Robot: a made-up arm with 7 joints. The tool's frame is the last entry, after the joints.
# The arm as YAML. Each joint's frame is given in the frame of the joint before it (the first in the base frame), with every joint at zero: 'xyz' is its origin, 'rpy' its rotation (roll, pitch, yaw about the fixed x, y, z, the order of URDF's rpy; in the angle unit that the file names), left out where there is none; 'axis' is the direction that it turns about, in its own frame. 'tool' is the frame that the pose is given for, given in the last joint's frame.
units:
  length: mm
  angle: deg
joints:
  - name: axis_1
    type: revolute
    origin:
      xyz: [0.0, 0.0, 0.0]
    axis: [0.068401, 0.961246, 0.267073]
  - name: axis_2
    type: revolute
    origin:
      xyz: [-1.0, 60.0, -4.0]
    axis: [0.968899, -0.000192, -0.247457]
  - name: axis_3
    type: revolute
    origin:
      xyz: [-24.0, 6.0, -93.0]
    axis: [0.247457, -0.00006, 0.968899]
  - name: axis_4
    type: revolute
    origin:
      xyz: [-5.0, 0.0, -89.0]
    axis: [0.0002, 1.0, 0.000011]
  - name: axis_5
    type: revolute
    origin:
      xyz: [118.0, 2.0, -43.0]
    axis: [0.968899, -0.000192, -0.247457]
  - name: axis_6
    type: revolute
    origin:
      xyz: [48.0, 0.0, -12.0]
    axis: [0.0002, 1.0, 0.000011]
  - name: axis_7
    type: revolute
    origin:
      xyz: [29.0, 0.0, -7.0]
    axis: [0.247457, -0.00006, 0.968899]
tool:
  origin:
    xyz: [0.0, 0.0, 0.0]
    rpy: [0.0, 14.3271, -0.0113]
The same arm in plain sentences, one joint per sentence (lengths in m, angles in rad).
The arm has seven revolute joints in a row. What follows holds with every joint at zero, and every direction is one of the base frame's. Joint 1 lies at the same point as the base frame's origin and rotates about the direction (0.068403, 0.961235, 0.26711). Joint 2 lies 0.001 m along -x and 0.06 m along +y and 0.004 m along -z from joint 1 and rotates about the direction (0.968889, -0.0002, -0.247497). Joint 3 lies 0.024 m along -x and 0.006 m along +y and 0.093 m along -z from joint 2 and rotates about the direction (0.247497, -0.0001, 0.968889). Joint 4 lies 0.005 m along -x and 0.089 m along -z from joint 3 and rotates about the direction (0.0002, 1, 0). Joint 5 lies 0.118 m along +x and 0.002 m along +y and 0.043 m along -z from joint 4 and rotates about the direction (0.968889, -0.0002, -0.247497). Joint 6 lies 0.048 m along +x and 0.012 m along -z from joint 5 and rotates about the direction (0.0002, 1, 0). Joint 7 lies 0.029 m along +x and 0.007 m along -z from joint 6 and rotates about the direction (0.247497, -0.0001, 0.968889). The tool frame, which is the frame that the pose is given for, lies at the same point as joint 7; its axes are the base frame's turned by roll 0, pitch 0.2501 and yaw -0.0002 rad (as in URDF: about the fixed x, then y, then z).
